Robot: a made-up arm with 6 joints.
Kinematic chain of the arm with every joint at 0, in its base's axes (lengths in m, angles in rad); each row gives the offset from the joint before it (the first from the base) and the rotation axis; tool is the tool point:
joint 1: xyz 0 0 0.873 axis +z
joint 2: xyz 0.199 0 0 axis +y
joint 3: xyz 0 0 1.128 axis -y
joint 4: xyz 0 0 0.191 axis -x
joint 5: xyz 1.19 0 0 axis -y
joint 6: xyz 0.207 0 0 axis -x
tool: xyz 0 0 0
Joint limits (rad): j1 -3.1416..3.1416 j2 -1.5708..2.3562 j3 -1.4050..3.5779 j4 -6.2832..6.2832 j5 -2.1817..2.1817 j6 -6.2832..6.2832
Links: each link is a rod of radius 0.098 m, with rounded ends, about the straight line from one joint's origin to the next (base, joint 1, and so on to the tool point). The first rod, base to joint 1, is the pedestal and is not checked.
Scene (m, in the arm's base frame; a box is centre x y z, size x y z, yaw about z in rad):
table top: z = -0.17
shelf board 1: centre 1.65 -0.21 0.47 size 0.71 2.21 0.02 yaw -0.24
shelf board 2: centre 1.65 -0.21 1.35 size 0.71 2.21 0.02 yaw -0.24
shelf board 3: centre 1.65 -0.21 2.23 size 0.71 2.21 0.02 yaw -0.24
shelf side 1: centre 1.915 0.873 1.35 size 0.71 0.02 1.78 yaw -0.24
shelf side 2: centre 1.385 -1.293 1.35 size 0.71 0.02 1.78 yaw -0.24
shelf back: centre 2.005 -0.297 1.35 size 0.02 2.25 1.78 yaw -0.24
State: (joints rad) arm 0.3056 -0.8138 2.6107 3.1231 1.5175 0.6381
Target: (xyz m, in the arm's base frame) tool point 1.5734 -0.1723 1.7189
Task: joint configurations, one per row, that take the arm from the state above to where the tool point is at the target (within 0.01 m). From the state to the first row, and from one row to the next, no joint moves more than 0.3 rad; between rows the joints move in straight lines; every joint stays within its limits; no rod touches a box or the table.
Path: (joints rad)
1: 0.5798 -0.7360 2.6849 3.1603 1.5466 0.6381
2: 0.8540 -0.6582 2.7591 3.1975 1.5757 0.6381
3: 1.1281 -0.5805 2.8333 3.2348 1.6047 0.6381
4: 1.4023 -0.5027 2.9075 3.2720 1.6338 0.6381
5: 1.6765 -0.4249 2.9817 3.3092 1.6629 0.6381
6: 1.9507 -0.3471 3.0559 3.3464 1.6920 0.6381
7: 2.2249 -0.2693 3.1301 3.3837 1.7211 0.6381
8: 2.4990 -0.1915 3.2043 3.4209 1.7502 0.6381
9: 2.7732 -0.1138 3.2785 3.4581 1.7792 0.6381
10: 3.0474 -0.0360 3.3527 3.4953 1.8083 0.6381
11: 3.0289 -0.2106 3.1282 3.4829 1.7349 0.6381
12: 3.0103 -0.3853 2.9037 3.4706 1.6615 0.6381
13: 2.9918 -0.5600 2.6791 3.4582 1.5880 0.6381

